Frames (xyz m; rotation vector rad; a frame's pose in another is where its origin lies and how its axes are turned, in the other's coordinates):
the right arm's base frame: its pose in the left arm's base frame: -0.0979 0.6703 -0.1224 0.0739 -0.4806 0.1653
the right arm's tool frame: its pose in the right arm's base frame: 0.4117 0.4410 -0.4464 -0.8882 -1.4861 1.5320
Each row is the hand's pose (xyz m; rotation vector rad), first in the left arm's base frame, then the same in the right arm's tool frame.
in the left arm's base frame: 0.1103 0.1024 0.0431 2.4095 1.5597 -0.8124
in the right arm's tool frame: -0.8043 -0.5590 0.6870 -0.5908 0.2795 0.9642
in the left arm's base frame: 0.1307 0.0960 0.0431 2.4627 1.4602 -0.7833
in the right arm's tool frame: -0.8209 -0.5519 0.6755 -0.5903 0.3155 1.0357
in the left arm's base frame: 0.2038 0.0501 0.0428 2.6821 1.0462 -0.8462
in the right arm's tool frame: -0.8991 -0.5289 0.6471 -0.4308 0.4704 1.2824
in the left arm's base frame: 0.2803 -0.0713 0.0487 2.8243 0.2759 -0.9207
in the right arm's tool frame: -1.0421 -0.5190 0.6559 -0.1431 0.6469 1.7186
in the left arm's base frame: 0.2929 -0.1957 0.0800 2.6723 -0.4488 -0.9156
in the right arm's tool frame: -1.1554 -0.5572 0.7040 0.1267 0.6923 2.1821
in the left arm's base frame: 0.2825 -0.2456 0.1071 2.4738 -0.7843 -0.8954
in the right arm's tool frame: -1.1942 -0.5918 0.7291 0.2703 0.6352 2.4486
